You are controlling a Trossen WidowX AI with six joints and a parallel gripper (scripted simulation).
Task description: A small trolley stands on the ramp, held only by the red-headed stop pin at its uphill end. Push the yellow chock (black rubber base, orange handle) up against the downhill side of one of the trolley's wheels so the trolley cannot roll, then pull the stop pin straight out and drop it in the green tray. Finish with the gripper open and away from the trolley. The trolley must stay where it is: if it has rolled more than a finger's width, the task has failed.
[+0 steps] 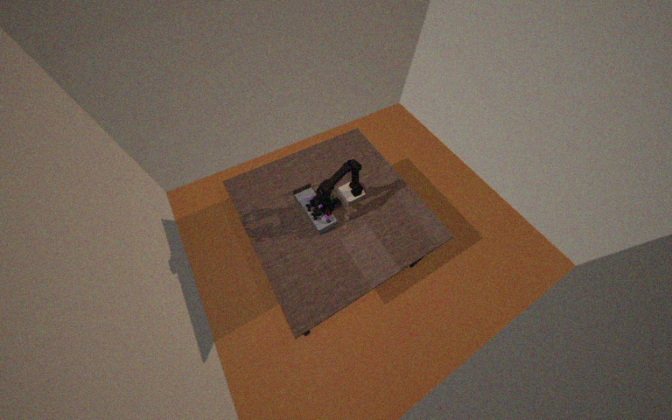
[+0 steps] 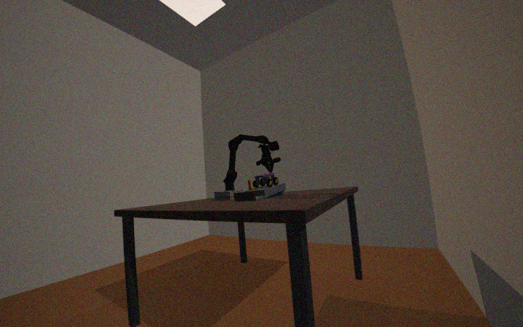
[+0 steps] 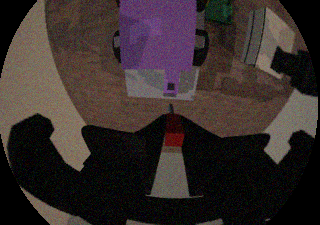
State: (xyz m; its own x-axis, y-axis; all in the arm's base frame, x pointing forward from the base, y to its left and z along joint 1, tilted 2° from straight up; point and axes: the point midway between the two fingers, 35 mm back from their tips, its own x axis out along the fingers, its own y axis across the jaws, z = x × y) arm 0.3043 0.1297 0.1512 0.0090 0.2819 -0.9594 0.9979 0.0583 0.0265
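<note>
My gripper tip is 100 mm past the green tray, 220 mm to the left of it and 180 mm above it. Round my gripper tip: red-headed stop pin (right at my gripper tip); purple trolley (30 mm ahead, 120 mm to the right, 60 mm below); grey ramp (30 mm ahead, 120 mm to the right, 130 mm below).
</note>
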